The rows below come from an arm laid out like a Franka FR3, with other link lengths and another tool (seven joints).
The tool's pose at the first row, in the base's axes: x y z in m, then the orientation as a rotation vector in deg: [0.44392 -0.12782 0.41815 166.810 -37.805 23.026]
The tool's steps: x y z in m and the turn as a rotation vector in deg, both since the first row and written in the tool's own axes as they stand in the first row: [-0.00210 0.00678 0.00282 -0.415 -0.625 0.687]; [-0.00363 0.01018 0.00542 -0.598 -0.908 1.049]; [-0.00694 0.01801 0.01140 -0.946 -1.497 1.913]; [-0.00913 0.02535 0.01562 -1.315 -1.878 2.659]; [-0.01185 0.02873 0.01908 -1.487 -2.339 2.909]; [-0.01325 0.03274 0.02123 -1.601 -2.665 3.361]
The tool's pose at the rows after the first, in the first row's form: [0.43976 -0.13356 0.41531 166.512 -38.913 22.026]; [0.43754 -0.13647 0.41261 166.366 -39.488 21.580]; [0.43259 -0.14324 0.40647 166.058 -40.846 20.680]; [0.42843 -0.14970 0.40230 165.670 -41.995 20.055]; [0.42537 -0.15226 0.39844 165.612 -42.425 19.347]; [0.42289 -0.15568 0.39625 165.507 -43.133 18.879]
